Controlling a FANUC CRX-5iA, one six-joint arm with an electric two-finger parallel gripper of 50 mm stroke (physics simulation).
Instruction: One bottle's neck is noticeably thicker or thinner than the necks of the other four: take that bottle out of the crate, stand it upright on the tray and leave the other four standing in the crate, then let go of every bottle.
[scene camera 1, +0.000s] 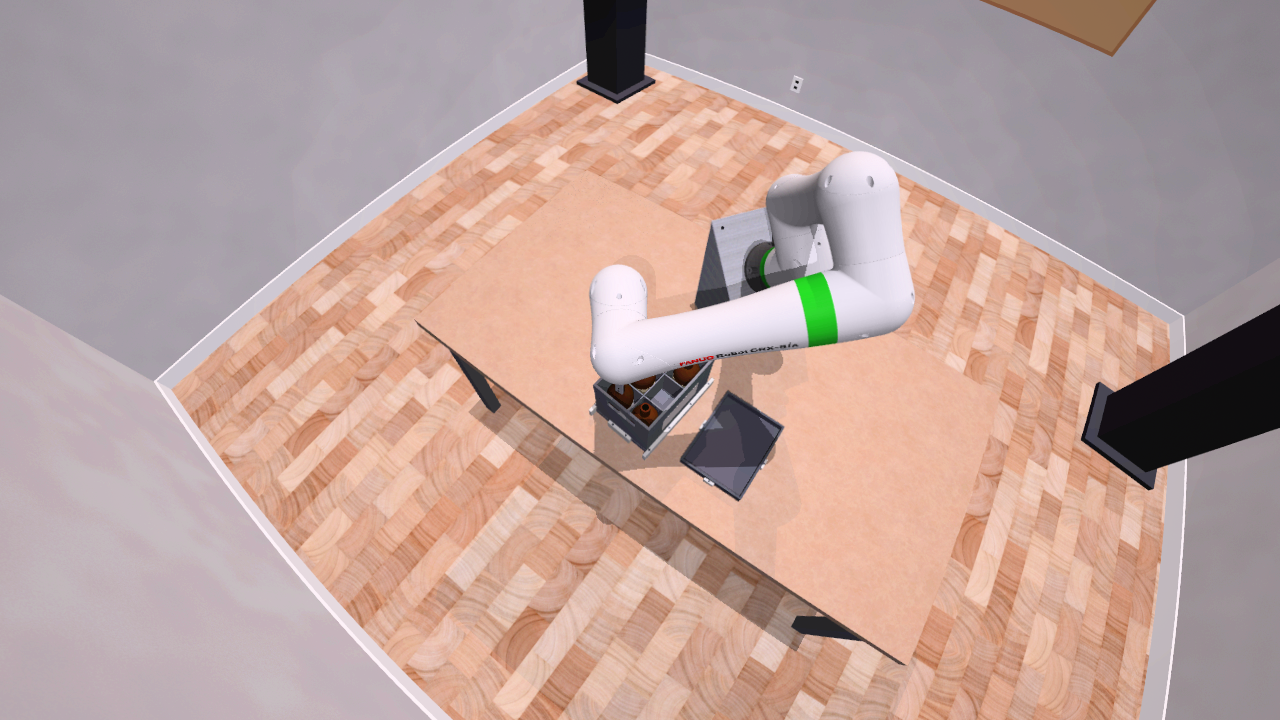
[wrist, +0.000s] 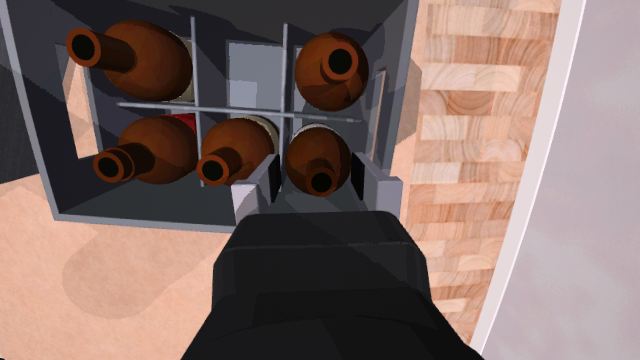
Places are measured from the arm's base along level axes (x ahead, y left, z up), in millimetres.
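Pixels of known places: gripper, between the fingertips: (wrist: 316, 168); arm's base, origin of its link: (scene camera 1: 767, 268).
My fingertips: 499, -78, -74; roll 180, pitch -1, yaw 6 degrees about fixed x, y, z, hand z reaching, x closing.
For each thing: its top centre in the pictures, then the offset to it from my fingertips, as dx, dy, dz. "spot": a spot on its surface instead. Level surfaces: height alone.
- grey crate, centre of its top: (wrist: 205, 115) (scene camera 1: 655, 370) -80, +30, -7
- red-labelled bottle, centre of its top: (wrist: 108, 167) -168, -18, -19
- middle bottle, centre of its top: (wrist: 212, 170) -81, -14, -19
- right bottle, centre of its top: (wrist: 321, 182) (scene camera 1: 619, 383) +7, -17, -19
- dark tray, a spot on its surface: (scene camera 1: 733, 447) spot: -116, +297, -177
- brown table, height of its surface: dz -182
The grey crate (scene camera 1: 622, 424) (wrist: 140, 223) holds five upright brown bottles; the middle cell of one row is empty. In the wrist view, that row has a bottle at left (wrist: 150, 62) and one at right (wrist: 331, 90). The other row has a red-labelled bottle (wrist: 162, 150), a middle bottle (wrist: 240, 145) and a right bottle (wrist: 317, 152). My gripper (wrist: 316, 168) is open, its fingers apart on both sides of the right bottle's neck. I cannot tell from this angle which neck differs. The dark tray (scene camera 1: 733, 447) bears no bottle.
The crate and tray stand on the brown table (scene camera 1: 850, 501), with the tray beside the crate, nearer the lower right. The crate's thin dividers (wrist: 240, 110) and tall walls surround the bottles. The robot's stand (scene camera 1: 729, 255) is behind the crate.
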